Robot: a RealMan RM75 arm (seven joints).
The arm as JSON. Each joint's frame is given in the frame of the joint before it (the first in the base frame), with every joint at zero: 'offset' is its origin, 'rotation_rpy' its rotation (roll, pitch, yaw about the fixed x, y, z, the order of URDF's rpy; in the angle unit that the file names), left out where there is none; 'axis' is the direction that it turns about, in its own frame. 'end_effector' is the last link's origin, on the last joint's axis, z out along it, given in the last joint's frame.
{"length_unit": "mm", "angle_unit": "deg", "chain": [
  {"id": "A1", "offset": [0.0, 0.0, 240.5], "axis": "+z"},
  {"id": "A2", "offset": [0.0, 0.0, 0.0], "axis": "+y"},
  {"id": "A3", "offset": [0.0, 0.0, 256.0], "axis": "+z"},
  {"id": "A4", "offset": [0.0, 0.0, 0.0], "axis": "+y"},
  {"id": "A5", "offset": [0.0, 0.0, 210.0], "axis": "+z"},
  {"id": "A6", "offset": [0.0, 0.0, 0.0], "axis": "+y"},
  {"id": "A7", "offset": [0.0, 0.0, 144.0], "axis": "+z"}
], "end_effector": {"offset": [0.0, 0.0, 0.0]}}
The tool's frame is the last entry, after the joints.
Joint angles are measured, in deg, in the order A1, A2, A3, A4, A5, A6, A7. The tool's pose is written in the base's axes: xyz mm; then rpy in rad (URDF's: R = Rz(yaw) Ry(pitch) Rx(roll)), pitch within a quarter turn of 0, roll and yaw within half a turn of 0. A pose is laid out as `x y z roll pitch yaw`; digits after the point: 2 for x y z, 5 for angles.
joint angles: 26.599, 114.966, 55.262, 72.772, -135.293, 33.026, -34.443
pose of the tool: 152.53 316.33 -127.17 -2.69297 0.00740 -0.20115
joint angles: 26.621, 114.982, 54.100, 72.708, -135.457, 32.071, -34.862
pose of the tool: 151.49 313.32 -130.54 -2.69682 0.00306 -0.17879
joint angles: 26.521, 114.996, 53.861, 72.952, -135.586, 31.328, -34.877
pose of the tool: 149.40 313.22 -130.68 -2.69189 0.01193 -0.16941
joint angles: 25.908, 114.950, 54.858, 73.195, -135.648, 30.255, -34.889
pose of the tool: 149.50 317.53 -126.05 -2.66760 0.03639 -0.17629
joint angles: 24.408, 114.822, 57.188, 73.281, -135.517, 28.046, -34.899
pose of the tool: 154.05 326.81 -115.23 -2.61446 0.08645 -0.20263
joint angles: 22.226, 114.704, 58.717, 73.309, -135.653, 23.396, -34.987
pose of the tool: 159.88 334.64 -104.03 -2.54135 0.15281 -0.21038
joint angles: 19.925, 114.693, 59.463, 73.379, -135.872, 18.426, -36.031
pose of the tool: 165.70 338.66 -94.75 -2.46895 0.20301 -0.19327
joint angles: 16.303, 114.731, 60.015, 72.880, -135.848, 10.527, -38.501
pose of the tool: 178.66 340.92 -81.86 -2.35402 0.25578 -0.15800
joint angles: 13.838, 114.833, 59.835, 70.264, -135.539, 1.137, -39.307
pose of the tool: 195.26 343.12 -71.22 -2.23182 0.30673 -0.13252
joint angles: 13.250, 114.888, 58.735, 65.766, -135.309, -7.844, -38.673
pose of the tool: 212.09 344.74 -66.17 -2.13339 0.33623 -0.10985
